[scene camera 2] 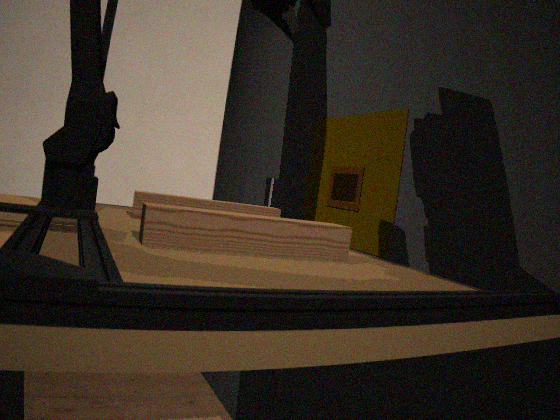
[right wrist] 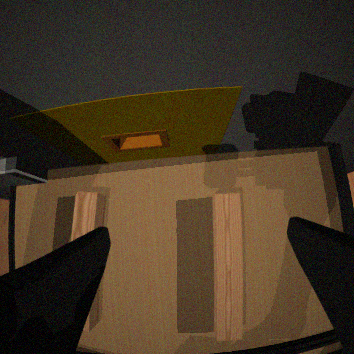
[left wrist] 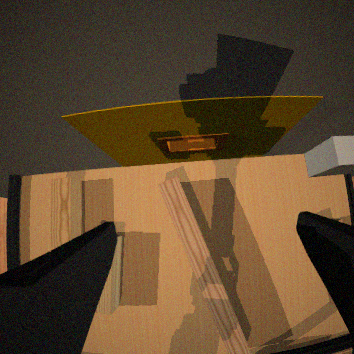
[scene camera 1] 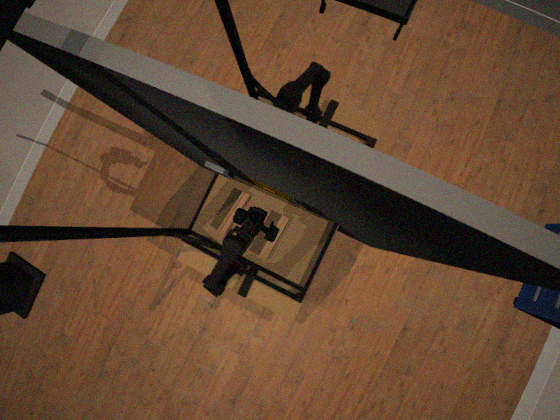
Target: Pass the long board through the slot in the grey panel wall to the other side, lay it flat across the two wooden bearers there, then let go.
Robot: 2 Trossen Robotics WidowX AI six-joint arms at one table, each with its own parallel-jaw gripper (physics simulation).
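Observation:
The long board lies diagonally on the table in the left wrist view, its far end towards the slot frame in the grey panel wall. On the right arm's side, one wooden bearer and a second bearer lie roughly parallel, apart, with no board across them. My left gripper is open above the board. My right gripper is open above the bearers' side; nothing is between its fingers.
A yellow panel surrounds the slot. Two wooden blocks lie left of the board, the nearer one partly behind a finger. A pale grey block is at the right. A dark frame rail borders the table.

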